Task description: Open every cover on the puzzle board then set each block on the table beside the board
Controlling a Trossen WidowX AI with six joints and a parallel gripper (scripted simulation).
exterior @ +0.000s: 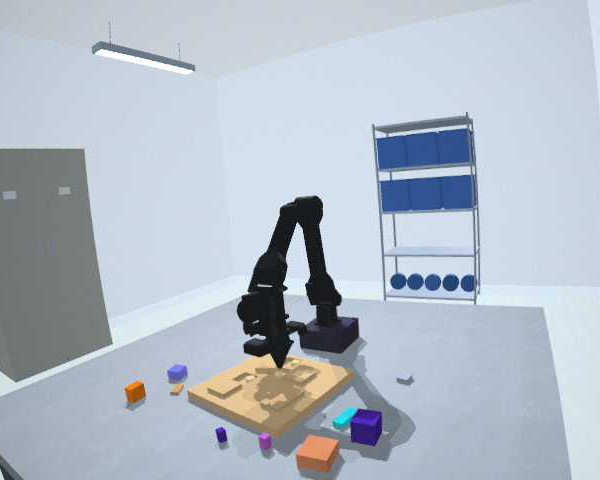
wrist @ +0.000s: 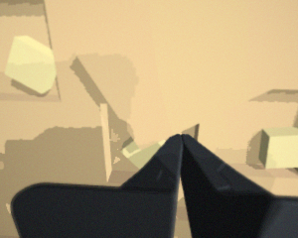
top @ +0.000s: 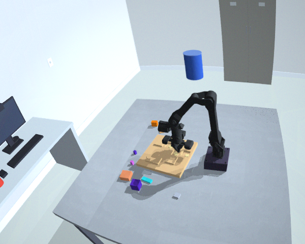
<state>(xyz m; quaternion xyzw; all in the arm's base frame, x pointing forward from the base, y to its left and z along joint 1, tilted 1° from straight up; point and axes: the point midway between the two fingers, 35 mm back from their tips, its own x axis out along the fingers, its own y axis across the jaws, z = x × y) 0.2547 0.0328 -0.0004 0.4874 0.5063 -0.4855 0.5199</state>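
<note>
Right now the puzzle board is 6 cm ahead of my gripper tip and 3 cm to the left of it. From my gripper tip the other things lie so: purple block: 27 cm ahead, 10 cm to the left, 1 cm below; lilac block: 23 cm to the right, 17 cm ahead, 1 cm below; cyan bar: 26 cm to the left, 8 cm ahead, 2 cm below.
</note>
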